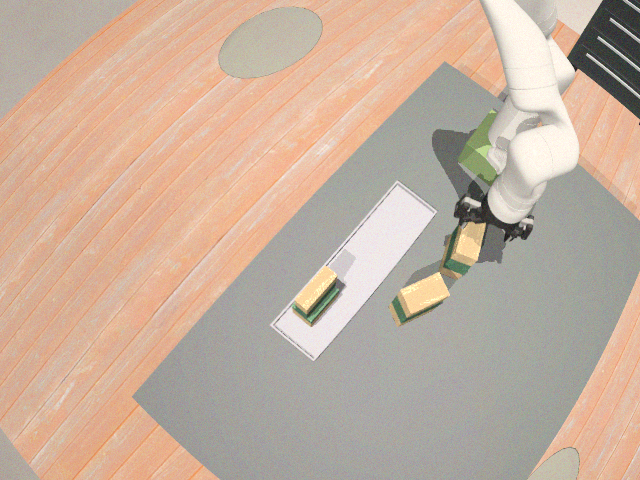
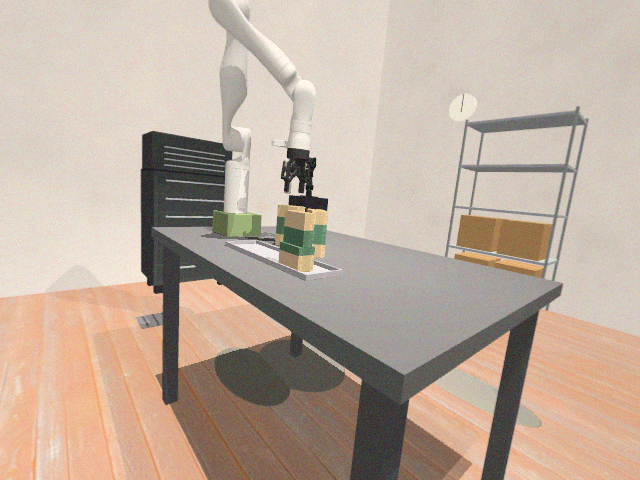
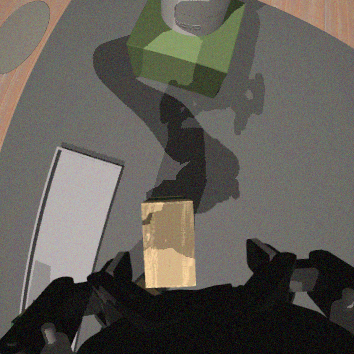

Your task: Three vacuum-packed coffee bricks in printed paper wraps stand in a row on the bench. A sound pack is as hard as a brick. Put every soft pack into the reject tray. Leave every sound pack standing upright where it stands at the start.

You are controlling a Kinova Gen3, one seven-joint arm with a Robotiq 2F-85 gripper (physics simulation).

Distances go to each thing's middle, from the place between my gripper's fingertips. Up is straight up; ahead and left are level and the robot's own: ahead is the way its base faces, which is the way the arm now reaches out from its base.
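Looking at the reject tray (image 1: 365, 259), I find my hand 150 mm to the left of it, 160 mm short of it and 200 mm above it.
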